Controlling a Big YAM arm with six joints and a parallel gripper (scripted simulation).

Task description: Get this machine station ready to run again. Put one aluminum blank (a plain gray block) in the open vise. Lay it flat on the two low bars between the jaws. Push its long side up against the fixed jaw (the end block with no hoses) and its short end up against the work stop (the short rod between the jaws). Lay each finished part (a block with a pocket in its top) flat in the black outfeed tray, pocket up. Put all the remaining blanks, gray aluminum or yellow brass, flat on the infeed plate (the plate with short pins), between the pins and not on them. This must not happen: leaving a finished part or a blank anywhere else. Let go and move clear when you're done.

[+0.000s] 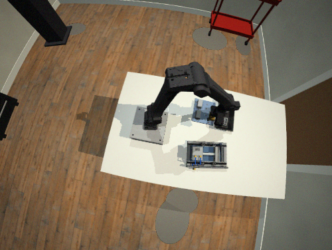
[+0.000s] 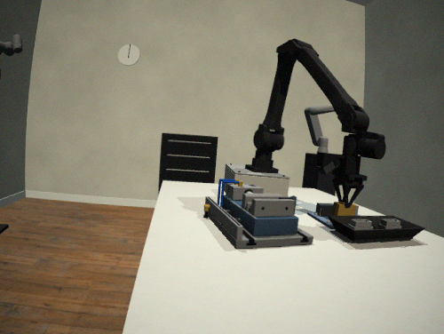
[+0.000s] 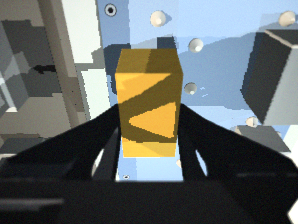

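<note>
Right now my hand is 6 cm above the infeed plate, 5 cm to the right of it and 4 cm past it. From my hand the other things lie so: yellow brass blank (2 cm below); dark rod (24 cm to the right, 3 cm ahead, 2 cm above); gray blank (10 cm behind, 4 cm below, 2 cm to the left).
</note>
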